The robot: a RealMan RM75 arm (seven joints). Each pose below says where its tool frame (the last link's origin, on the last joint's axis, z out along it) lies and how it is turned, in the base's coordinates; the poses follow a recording.
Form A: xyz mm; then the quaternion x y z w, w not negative.
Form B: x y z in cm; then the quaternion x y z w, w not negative. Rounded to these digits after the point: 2 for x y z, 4 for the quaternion.
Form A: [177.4 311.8 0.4 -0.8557 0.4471 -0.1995 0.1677]
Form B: [17.74 31.18 0.04 -0.8557 0.4471 -0.1995 0.1677]
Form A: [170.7 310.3 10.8 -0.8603 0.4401 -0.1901 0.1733]
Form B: [17.07 31.03 1.08 -0.8603 0.4401 -0.1901 0.1733]
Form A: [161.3 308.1 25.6 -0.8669 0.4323 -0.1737 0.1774]
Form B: [16.13 30.81 2.56 -0.8669 0.4323 -0.1737 0.1774]
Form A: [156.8 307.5 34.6 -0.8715 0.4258 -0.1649 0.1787]
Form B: [15.68 30.75 3.46 -0.8715 0.4258 -0.1649 0.1787]
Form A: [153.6 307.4 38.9 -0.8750 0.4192 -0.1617 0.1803]
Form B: [15.36 30.74 3.89 -0.8750 0.4192 -0.1617 0.1803]
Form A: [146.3 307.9 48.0 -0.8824 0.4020 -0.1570 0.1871]
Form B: [14.63 30.79 4.80 -0.8824 0.4020 -0.1570 0.1871]
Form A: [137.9 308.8 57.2 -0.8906 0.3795 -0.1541 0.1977]
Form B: [13.79 30.88 5.72 -0.8906 0.3795 -0.1541 0.1977]
